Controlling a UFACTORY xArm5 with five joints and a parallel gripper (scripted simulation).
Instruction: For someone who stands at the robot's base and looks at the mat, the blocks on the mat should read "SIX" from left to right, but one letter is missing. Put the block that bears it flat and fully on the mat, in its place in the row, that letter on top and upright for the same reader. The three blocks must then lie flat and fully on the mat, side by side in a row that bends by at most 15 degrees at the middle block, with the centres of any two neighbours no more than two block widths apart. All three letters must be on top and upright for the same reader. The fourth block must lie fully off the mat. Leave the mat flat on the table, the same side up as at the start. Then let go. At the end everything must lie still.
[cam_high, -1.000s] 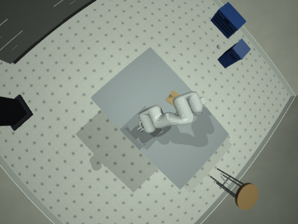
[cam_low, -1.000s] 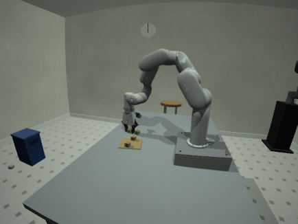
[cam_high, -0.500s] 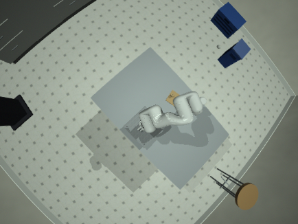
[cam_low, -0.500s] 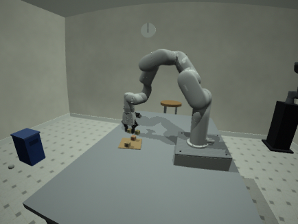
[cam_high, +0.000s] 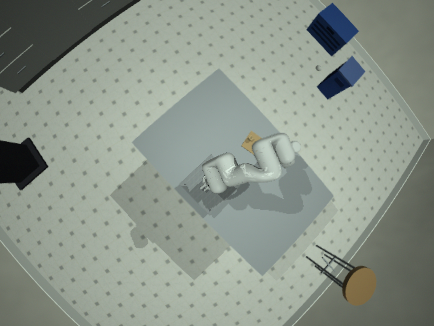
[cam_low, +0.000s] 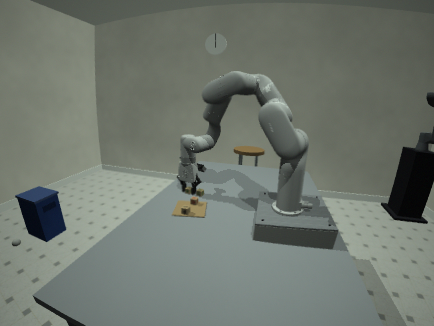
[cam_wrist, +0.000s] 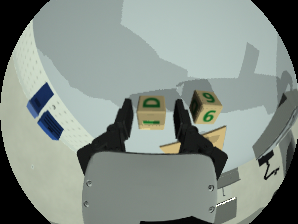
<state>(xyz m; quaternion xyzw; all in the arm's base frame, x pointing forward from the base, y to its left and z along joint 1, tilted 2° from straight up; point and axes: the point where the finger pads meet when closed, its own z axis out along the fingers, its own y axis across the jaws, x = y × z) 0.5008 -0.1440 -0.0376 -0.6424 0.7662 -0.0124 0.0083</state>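
Now: hand 15 cm to the right of the tan mat, 8 cm past it and 2 cm above it.
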